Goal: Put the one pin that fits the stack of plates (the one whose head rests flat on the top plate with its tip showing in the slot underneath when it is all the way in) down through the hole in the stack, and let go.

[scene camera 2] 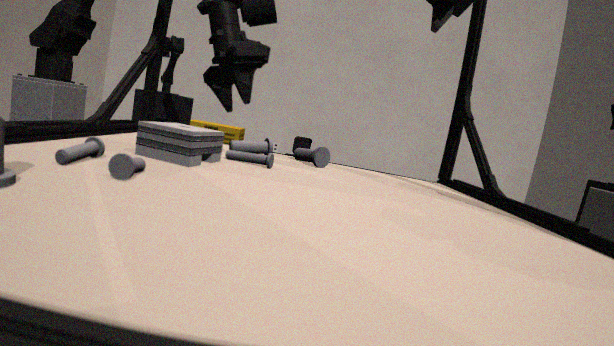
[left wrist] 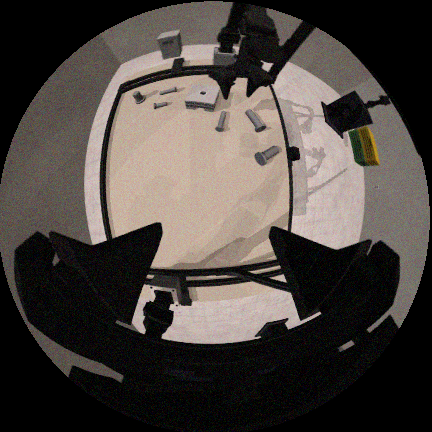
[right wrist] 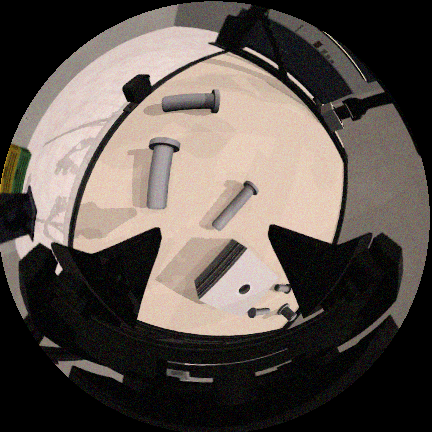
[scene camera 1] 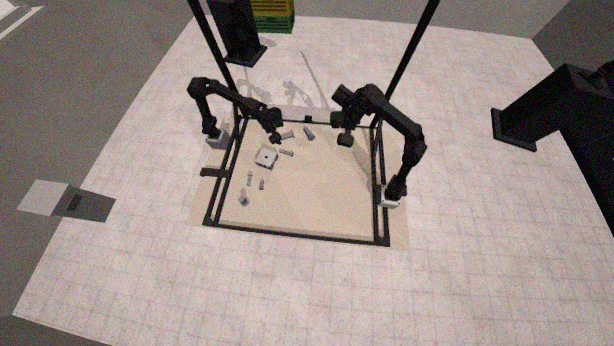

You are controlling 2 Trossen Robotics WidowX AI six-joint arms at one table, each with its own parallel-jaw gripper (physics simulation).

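The stack of plates (scene camera 1: 270, 161) (scene camera 2: 172, 143) (left wrist: 196, 98) (right wrist: 229, 286) sits flat, its top hole empty and its slot showing at the base in scene camera 2. Beside it lie a slim pin (scene camera 1: 286, 152) (scene camera 2: 247, 158) (left wrist: 222, 120) (right wrist: 234, 206) and a thick pin (scene camera 1: 287, 134) (scene camera 2: 246, 146) (left wrist: 255, 120) (right wrist: 160, 176); another thick pin (scene camera 1: 308, 133) (scene camera 2: 305, 153) (left wrist: 270, 154) (right wrist: 186, 102) lies farther off. My right gripper (scene camera 1: 275, 139) (scene camera 2: 238, 106) (left wrist: 236, 97) (right wrist: 215, 231) is open, above the table near the stack. My left gripper (scene camera 1: 344, 142) (left wrist: 217, 230) is open, high and far from the pins.
Across the stack, two smaller pins lie flat, one (scene camera 1: 249, 178) (scene camera 2: 80, 151) longer than the other (scene camera 1: 261, 184) (scene camera 2: 126, 166). A pin (scene camera 1: 243, 200) (left wrist: 138, 97) stands upright on its head near them. A black frame (scene camera 1: 300, 233) borders the table.
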